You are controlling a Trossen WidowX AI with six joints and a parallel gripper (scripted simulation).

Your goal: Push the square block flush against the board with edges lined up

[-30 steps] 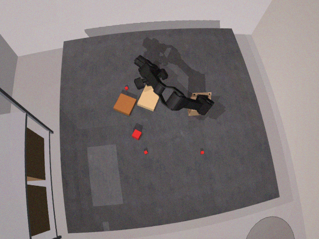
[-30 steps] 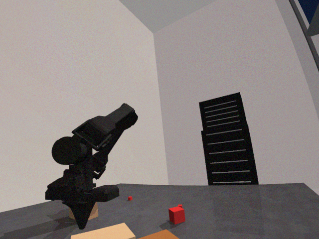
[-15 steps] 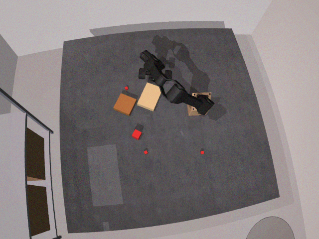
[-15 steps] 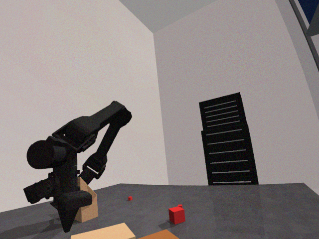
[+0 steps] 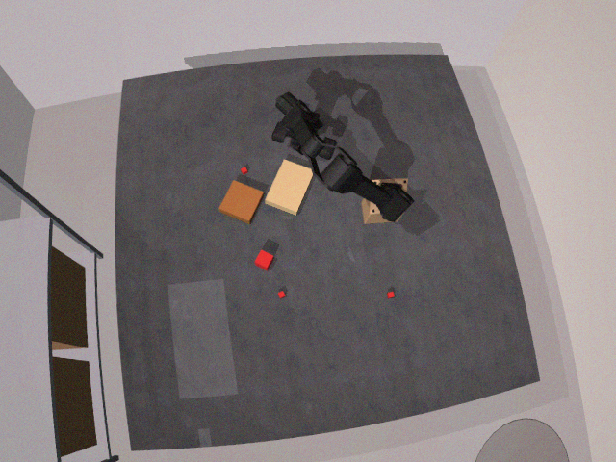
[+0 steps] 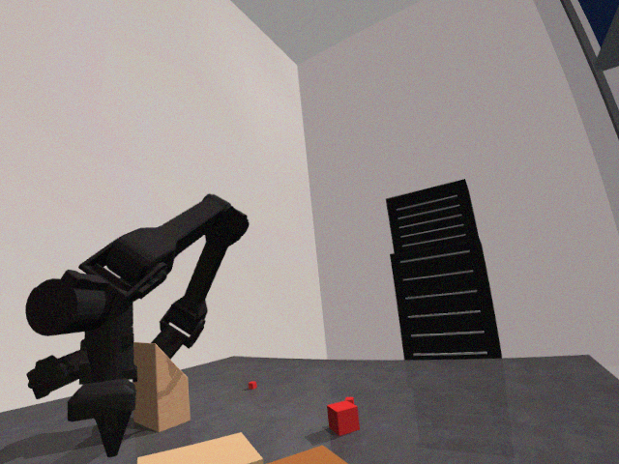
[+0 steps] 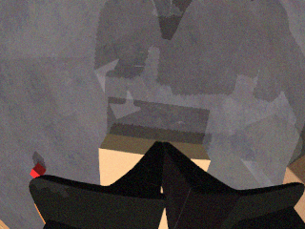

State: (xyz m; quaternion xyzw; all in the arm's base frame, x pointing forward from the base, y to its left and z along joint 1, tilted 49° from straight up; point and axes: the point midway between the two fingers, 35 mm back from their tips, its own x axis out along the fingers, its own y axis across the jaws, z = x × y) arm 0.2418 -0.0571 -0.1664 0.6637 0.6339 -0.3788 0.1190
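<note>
Now: gripper tip 40 mm short of the board, 100 mm to the right of it and 50 mm above it. Also, from my gripper tip: square block: 190 mm ahead, 150 mm to the left, 50 mm below; then red cube: 110 mm ahead, 330 mm to the left, 40 mm below.
</note>
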